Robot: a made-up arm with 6 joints.
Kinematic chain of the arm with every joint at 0, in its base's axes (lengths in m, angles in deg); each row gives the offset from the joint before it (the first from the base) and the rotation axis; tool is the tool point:
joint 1: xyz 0 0 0.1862 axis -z
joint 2: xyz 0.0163 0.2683 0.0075 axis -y
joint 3: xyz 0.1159 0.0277 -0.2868 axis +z
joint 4: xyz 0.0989 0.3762 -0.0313 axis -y
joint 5: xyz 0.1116 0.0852 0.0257 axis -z
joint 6: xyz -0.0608 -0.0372 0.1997 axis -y
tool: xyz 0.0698 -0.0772 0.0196
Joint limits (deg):
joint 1: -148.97..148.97
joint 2: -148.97..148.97
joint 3: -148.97..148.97
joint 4: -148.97..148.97
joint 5: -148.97..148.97
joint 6: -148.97..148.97
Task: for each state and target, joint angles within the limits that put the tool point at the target. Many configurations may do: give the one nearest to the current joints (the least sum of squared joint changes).
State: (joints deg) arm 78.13 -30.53 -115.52 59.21 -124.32 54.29
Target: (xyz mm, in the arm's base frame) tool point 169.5 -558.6 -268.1
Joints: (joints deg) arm 102.95 -37.48 -106.82 80.83 -140.85 48.14
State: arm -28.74 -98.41 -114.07 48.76 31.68 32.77
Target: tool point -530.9 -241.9 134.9
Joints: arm -43.00 -148.97 -129.79 80.69 38.69 32.99
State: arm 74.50 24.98 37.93 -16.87 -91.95 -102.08
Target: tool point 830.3 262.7 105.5
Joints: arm 55.75 31.99 36.26 -8.08 -93.26 -101.23
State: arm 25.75 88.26 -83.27 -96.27 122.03 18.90
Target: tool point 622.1 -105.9 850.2
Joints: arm 30.02 78.77 -64.26 -108.91 132.66 25.28
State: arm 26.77 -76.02 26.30 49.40 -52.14 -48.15
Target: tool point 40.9 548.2 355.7
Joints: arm 13.32 -76.18 50.94 66.65 -48.37 -45.91
